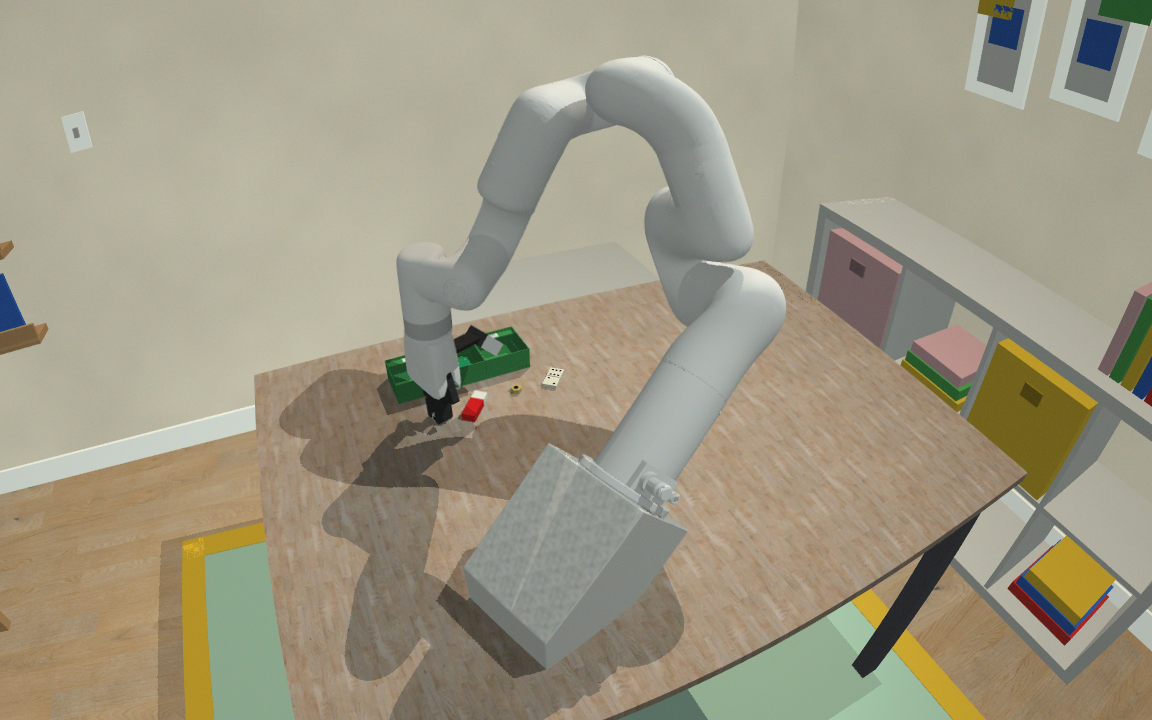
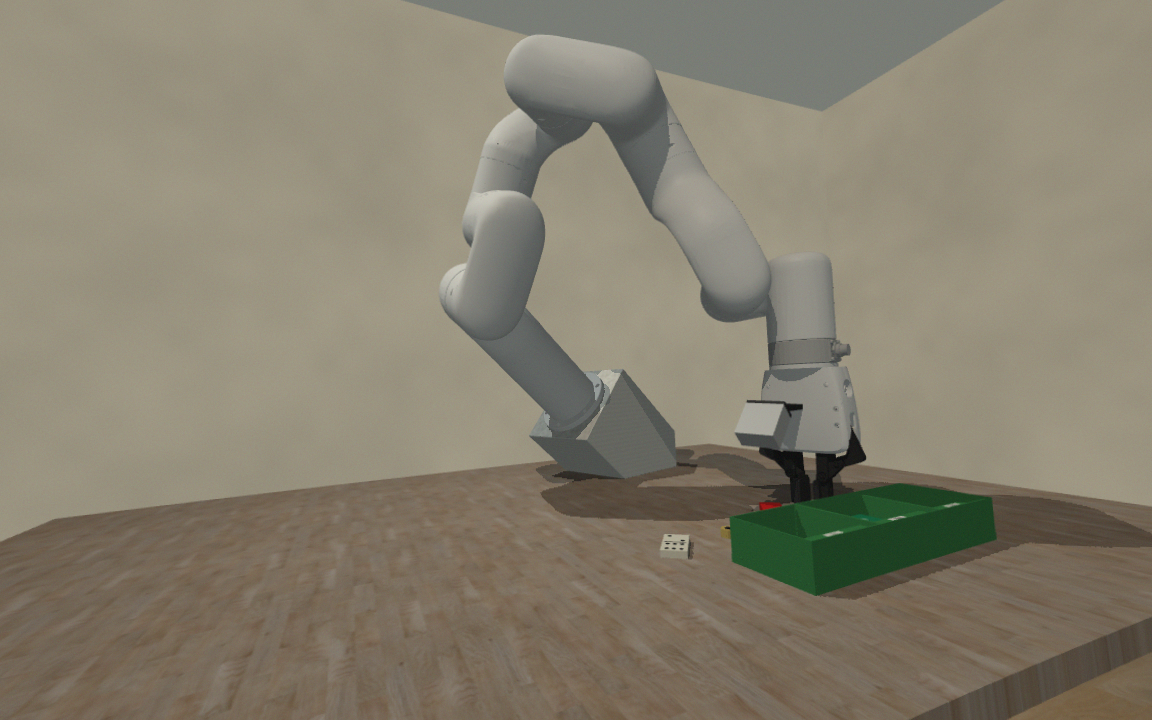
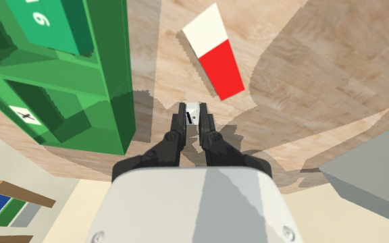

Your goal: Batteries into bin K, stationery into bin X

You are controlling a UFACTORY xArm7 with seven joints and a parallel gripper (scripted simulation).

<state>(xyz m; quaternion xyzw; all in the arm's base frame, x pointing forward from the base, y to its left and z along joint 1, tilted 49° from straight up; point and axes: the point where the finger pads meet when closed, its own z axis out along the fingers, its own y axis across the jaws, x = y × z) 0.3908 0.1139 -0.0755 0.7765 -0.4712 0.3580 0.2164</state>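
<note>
My gripper is now 7 cm to the left of the red-and-white eraser and 2 cm above it. From my hand the other things lie so: pencil sharpener 1 cm below; then green bin tray 11 cm ahead, 6 cm to the right; then green 9 V battery 11 cm ahead, 7 cm to the right, 1 cm below.
</note>
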